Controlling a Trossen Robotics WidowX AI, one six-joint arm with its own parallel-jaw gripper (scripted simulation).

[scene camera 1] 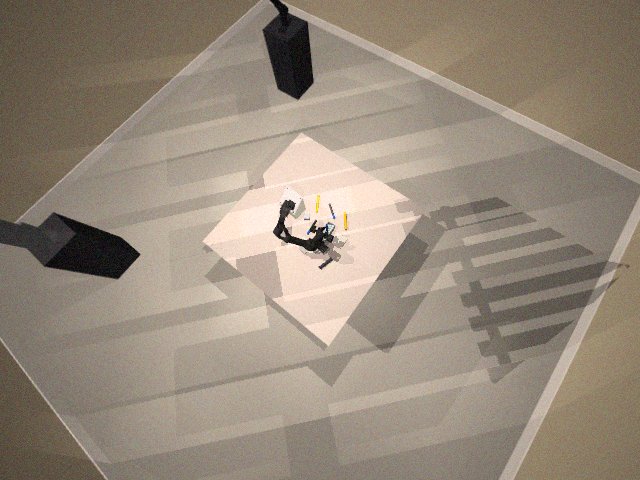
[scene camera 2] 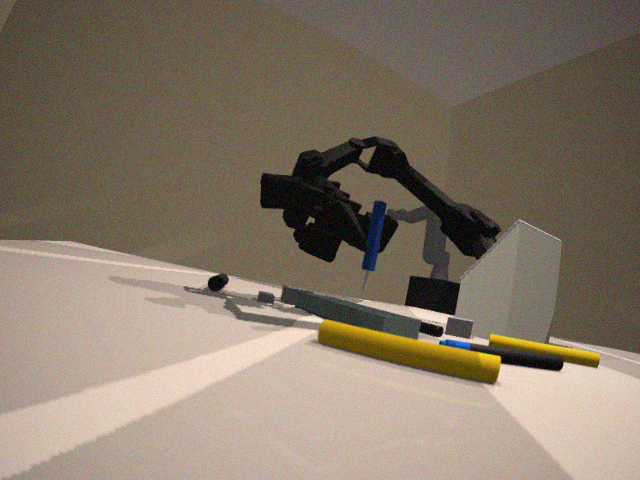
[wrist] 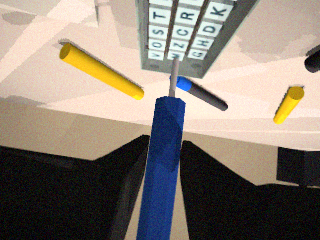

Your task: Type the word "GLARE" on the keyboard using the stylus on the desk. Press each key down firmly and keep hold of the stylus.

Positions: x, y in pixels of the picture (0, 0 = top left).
Labels:
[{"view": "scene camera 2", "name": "my gripper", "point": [372, 250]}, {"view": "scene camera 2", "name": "stylus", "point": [378, 211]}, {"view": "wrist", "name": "my gripper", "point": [165, 145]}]

